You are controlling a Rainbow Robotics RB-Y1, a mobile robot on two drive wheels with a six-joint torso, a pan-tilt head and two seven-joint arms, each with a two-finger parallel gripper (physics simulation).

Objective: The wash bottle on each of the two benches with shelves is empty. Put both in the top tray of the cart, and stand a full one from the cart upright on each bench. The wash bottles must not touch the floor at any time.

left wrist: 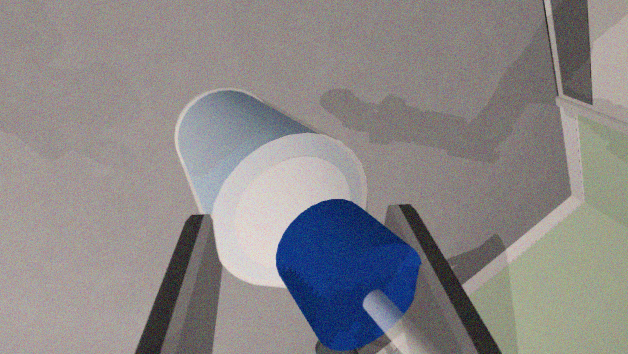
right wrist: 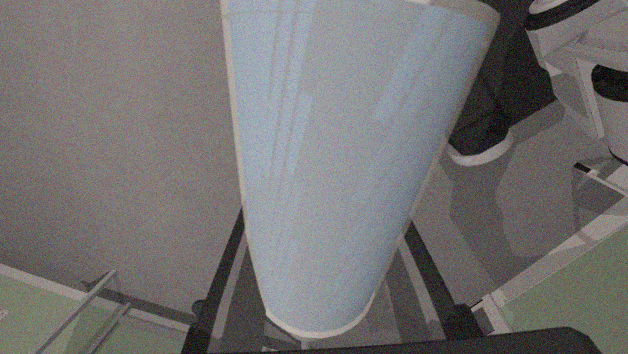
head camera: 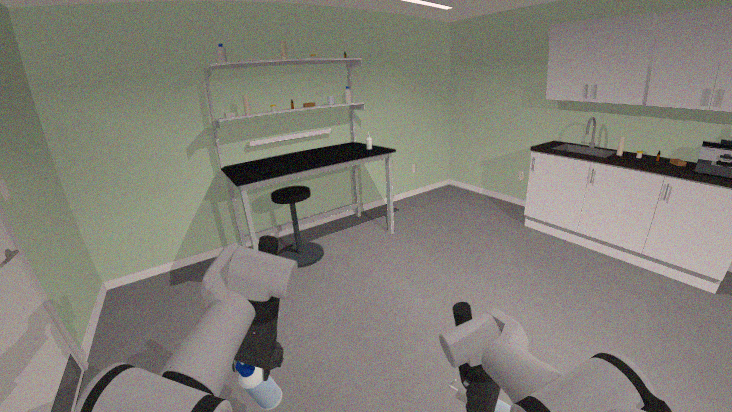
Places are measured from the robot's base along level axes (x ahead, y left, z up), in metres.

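Pixels of known places: left gripper, fingertip midpoint: (left wrist: 303,229) (head camera: 251,373); right gripper, fingertip midpoint: (right wrist: 318,198) (head camera: 486,411).
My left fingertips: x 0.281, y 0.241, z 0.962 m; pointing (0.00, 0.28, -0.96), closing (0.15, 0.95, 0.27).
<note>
Ahead of a thing's pixels: the offset from my left fingertips to its top centre. "pt": to the spot under its first point. Level surfaces: height alone.
My left gripper (head camera: 257,367) (left wrist: 303,229) is shut on a wash bottle {dy -0.005, dx +0.010, dz +0.067 m} (head camera: 264,393) (left wrist: 235,130) with a blue cap, white shoulder and light blue contents. It is held above the floor. My right gripper (head camera: 479,393) (right wrist: 318,198) is shut on a second wash bottle {pt dy -0.531, dx -0.081, dz -0.114 m} (right wrist: 330,150) with light blue contents; its top is cut off in the right wrist view, and the arm hides most of it in the head view. A small white wash bottle (head camera: 368,142) stands at the right end of the black-topped bench with shelves {dz -0.047 m} (head camera: 297,162), far from both grippers. The cart cannot be made out.
A black stool (head camera: 290,194) stands before the bench. Bottles and small items stand on its shelves (head camera: 297,112). White cabinets (head camera: 604,199) with a sink (head camera: 583,149) stand at the right. A door (head camera: 25,327) is at the lower left. A pale frame (right wrist: 607,184) shows at the right wrist view's right edge.
</note>
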